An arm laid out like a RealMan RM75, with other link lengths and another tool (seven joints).
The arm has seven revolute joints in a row. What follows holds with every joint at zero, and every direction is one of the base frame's.
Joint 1 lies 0.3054 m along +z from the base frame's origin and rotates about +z.
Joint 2 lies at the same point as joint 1 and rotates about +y.
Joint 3 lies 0.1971 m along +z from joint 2 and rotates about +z.
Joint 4 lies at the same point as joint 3 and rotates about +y.
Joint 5 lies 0.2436 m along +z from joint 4 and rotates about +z.
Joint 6 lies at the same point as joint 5 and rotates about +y.
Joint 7 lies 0.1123 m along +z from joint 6 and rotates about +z.
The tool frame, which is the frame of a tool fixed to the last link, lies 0.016 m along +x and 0.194 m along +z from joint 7; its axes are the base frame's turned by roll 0, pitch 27.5 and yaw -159.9 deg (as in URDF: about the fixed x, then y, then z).
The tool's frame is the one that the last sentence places.
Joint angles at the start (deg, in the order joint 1, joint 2, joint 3, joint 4, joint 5, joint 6, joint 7):
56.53, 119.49, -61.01, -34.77, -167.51, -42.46, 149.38
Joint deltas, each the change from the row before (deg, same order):
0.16, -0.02, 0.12, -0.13, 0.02, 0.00, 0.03
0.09, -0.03, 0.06, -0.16, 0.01, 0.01, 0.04
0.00, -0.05, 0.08, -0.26, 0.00, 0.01, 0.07
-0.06, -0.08, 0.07, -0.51, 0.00, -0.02, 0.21
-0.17, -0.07, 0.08, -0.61, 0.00, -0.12, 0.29
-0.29, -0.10, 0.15, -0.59, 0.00, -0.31, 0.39
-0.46, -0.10, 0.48, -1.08, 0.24, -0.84, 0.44
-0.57, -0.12, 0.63, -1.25, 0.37, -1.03, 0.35
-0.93, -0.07, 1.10, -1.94, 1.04, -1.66, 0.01
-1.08, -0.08, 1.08, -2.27, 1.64, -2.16, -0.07
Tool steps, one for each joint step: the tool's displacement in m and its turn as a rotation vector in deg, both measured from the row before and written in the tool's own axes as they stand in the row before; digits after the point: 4 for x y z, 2 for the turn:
0.0027, -0.0007, 0.0006, 0.04, 0.27, 0.07
0.0024, -0.0002, 0.0005, 0.00, 0.25, 0.03
0.0027, 0.0006, 0.0005, -0.09, 0.30, 0.08
0.0044, 0.0011, 0.0006, -0.19, 0.49, 0.18
0.0038, 0.0016, 0.0003, -0.27, 0.42, 0.30
0.0020, 0.0026, -0.0006, -0.41, 0.15, 0.50
0.0027, 0.0027, -0.0016, -0.50, 0.08, 1.11
0.0028, 0.0032, -0.0021, -0.52, 0.04, 1.31
0.0035, 0.0028, -0.0036, -0.38, 0.01, 2.15
0.0036, 0.0008, -0.0048, -0.10, -0.14, 2.60

